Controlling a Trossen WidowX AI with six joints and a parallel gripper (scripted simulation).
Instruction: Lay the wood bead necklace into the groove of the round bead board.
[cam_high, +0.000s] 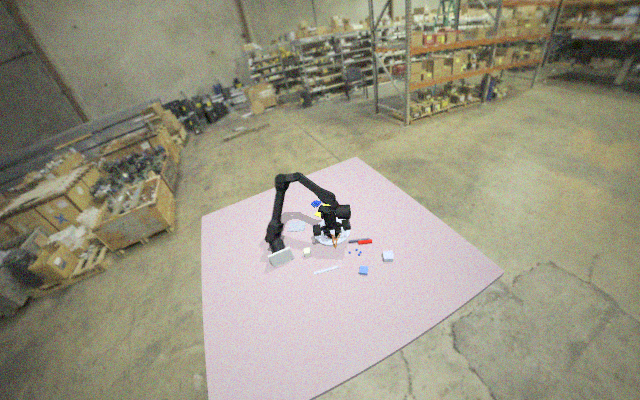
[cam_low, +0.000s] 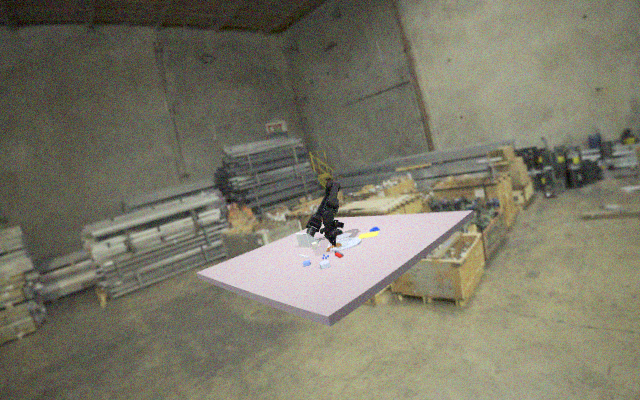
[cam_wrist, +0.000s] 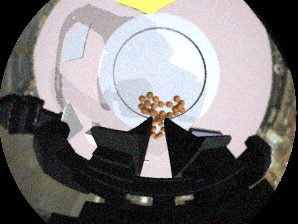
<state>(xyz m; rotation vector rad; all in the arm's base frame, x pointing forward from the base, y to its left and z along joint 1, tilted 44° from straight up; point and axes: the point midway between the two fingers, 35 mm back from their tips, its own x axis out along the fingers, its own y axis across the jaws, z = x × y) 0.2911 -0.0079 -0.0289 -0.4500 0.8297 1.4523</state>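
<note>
The red-handled tool is 130 mm ahead of my gripper tip, 70 mm to the right of it and 10 mm below it. Round my gripper tip: white stick (100 mm behind, 160 mm to the right, 20 mm below); then cream cube (150 mm behind, 30 mm to the right); then blue block (60 mm ahead, 240 mm to the right, 10 mm below).
</note>
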